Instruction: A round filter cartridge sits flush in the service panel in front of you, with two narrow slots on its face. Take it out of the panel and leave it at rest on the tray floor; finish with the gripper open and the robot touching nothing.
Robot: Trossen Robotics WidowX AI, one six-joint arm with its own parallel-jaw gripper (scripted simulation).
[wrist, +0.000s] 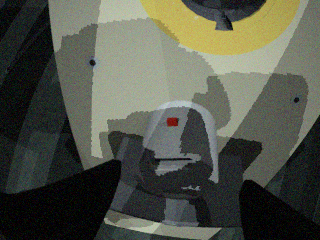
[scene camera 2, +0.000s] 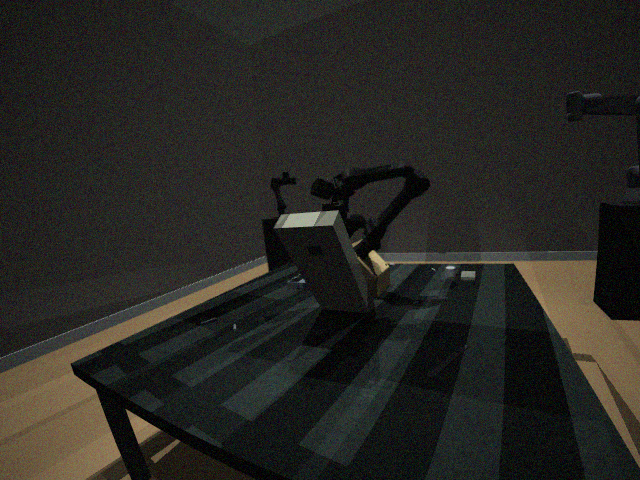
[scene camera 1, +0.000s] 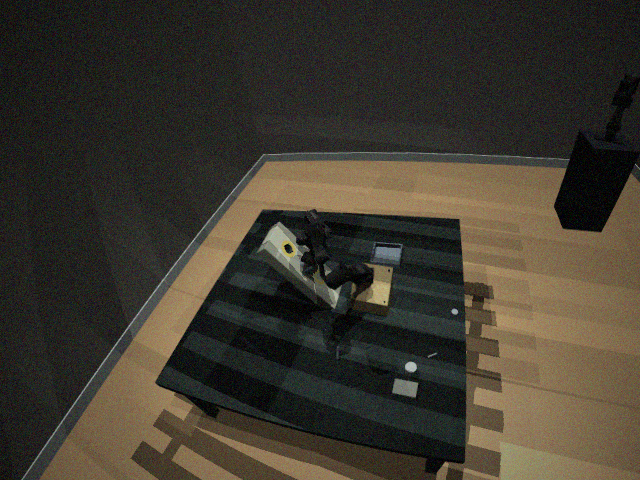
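Note:
The gripper (wrist: 182, 179) is open and it holds nothing. There's also a sloped beige service panel (scene camera 2: 318, 243), and you can see the sloped beige service panel (wrist: 248, 71) in the wrist view too, while scene camera 1 shows the sloped beige service panel (scene camera 1: 279, 249) as well.

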